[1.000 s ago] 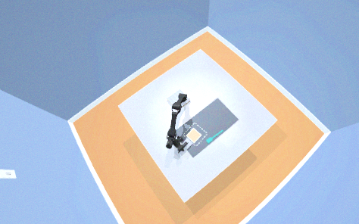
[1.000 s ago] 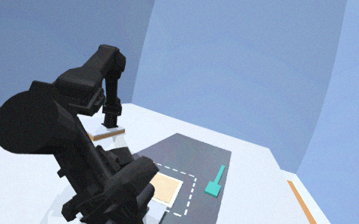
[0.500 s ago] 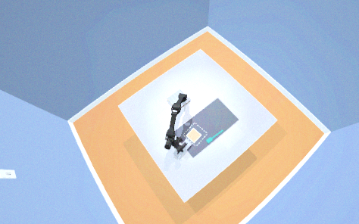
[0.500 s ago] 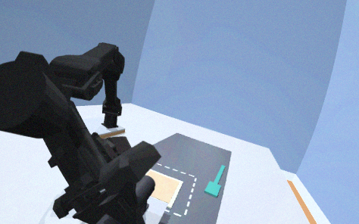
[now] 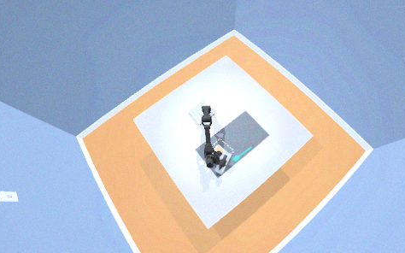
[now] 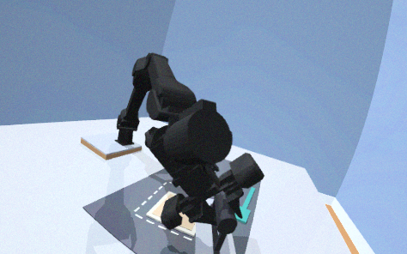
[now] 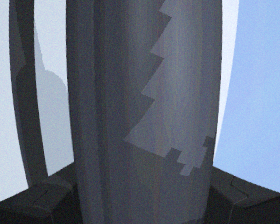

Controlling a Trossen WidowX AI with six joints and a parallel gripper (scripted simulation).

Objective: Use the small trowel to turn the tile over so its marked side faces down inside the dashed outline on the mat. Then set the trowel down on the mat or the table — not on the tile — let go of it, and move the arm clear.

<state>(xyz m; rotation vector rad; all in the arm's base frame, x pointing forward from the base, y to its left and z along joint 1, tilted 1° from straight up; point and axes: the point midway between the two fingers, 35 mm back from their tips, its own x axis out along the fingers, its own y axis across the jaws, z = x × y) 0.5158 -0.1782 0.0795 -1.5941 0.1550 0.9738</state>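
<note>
Now: the teal trowel 19 cm to the left of my gripper tip and 7 cm below it. Also, from my gripper tip: tan tile: 13 cm behind, 7 cm below, 3 cm to the left; then grey mat: 20 cm to the left, 14 cm behind, 9 cm below.
</note>
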